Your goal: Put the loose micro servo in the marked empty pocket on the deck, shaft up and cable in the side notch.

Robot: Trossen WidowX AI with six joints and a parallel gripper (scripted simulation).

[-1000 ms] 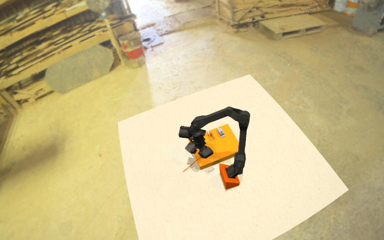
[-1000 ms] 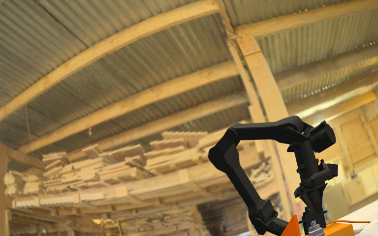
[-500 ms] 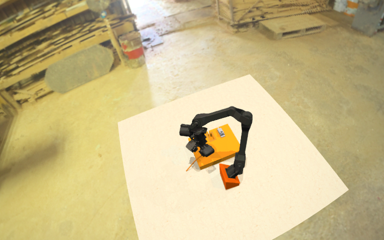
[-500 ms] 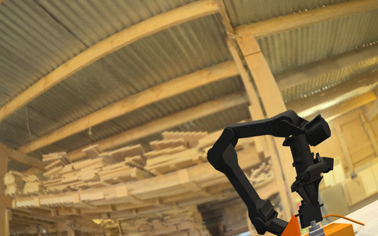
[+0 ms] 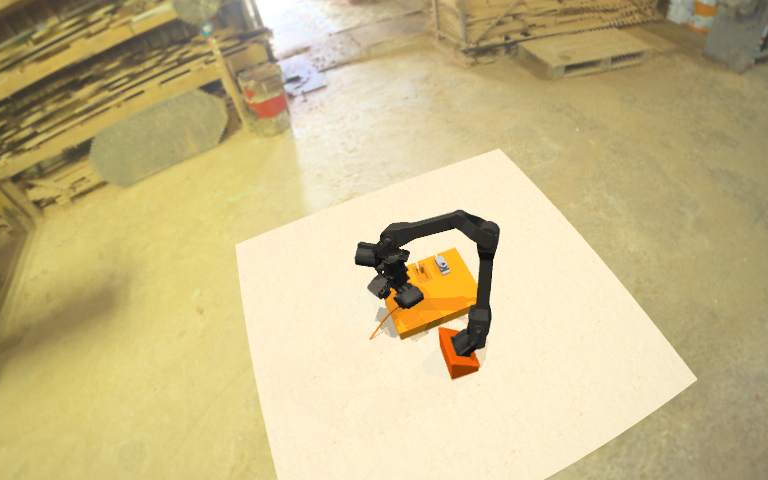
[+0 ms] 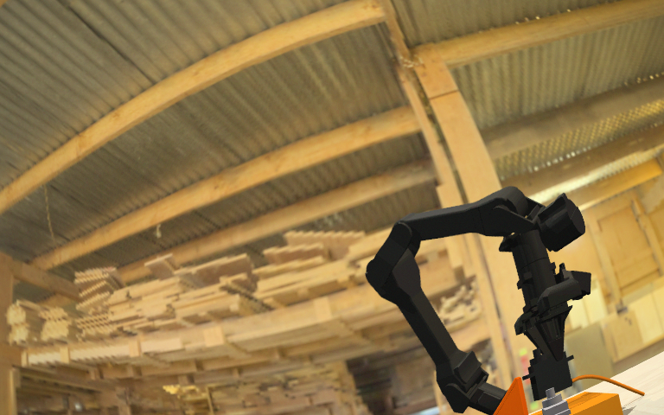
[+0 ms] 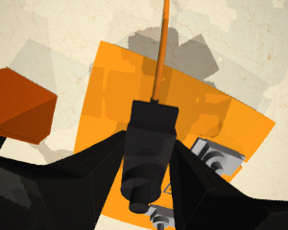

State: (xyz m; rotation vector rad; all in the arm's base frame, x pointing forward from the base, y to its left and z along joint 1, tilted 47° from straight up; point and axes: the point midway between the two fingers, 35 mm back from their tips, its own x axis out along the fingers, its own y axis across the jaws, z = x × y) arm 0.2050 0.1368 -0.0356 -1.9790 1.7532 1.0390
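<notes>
Now: the orange deck 1 cm ahead of my gripper tip, 10 cm to the right of it and 10 cm below it.
</notes>
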